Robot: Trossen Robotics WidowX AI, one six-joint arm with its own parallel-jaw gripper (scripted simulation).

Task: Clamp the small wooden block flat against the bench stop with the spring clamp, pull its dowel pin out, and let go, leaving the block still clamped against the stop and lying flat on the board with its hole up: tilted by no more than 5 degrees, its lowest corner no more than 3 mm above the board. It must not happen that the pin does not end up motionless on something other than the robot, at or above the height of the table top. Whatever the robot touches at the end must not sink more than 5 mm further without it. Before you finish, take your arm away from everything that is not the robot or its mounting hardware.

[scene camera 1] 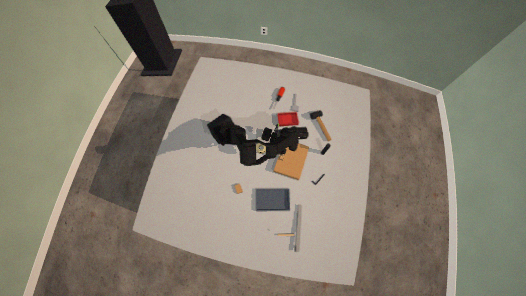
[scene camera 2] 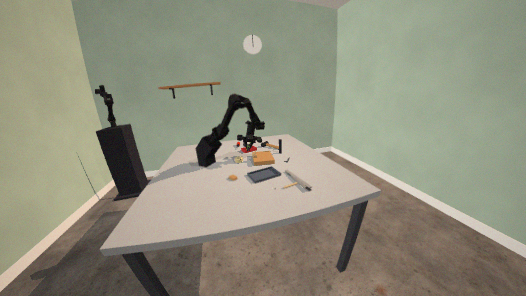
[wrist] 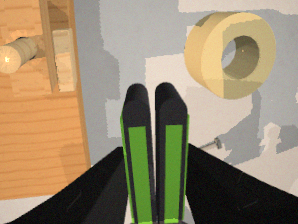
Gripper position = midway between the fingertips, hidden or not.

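Wrist view: my gripper (wrist: 154, 154), tape roll (wrist: 255, 53), bench stop (wrist: 62, 38). Visible elsewhere: wooden board (scene camera 1: 292, 165).
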